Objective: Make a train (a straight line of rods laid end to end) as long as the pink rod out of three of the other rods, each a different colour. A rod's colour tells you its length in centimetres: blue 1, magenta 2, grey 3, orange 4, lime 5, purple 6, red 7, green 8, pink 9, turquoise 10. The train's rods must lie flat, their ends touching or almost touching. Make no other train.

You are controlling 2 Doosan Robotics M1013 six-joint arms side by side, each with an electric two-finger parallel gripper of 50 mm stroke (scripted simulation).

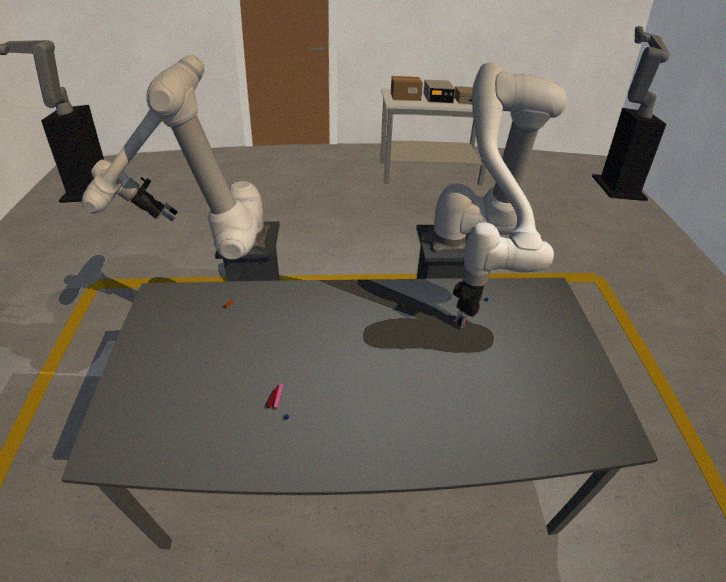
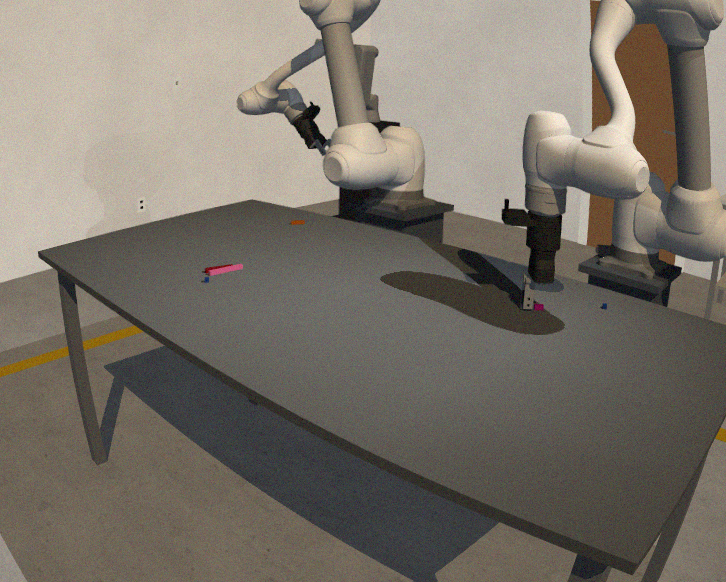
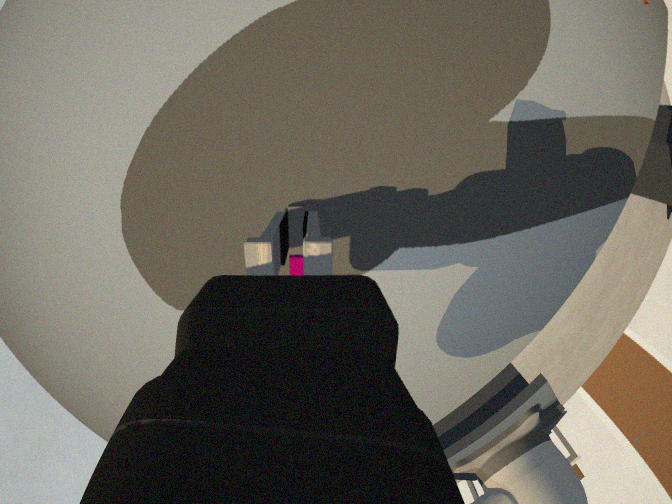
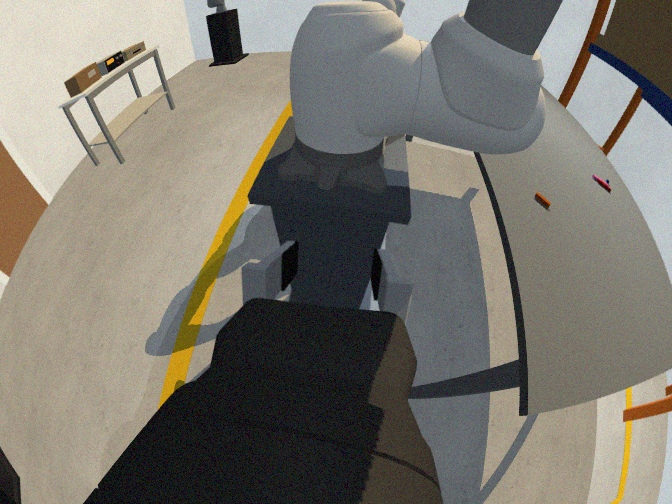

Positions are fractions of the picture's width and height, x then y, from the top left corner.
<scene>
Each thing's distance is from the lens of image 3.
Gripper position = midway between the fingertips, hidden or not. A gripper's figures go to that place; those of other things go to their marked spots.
my left gripper (image 3: 0.44,0.45): 0.17 m
grey rod (image 3: 0.44,0.42): 0.16 m
</scene>
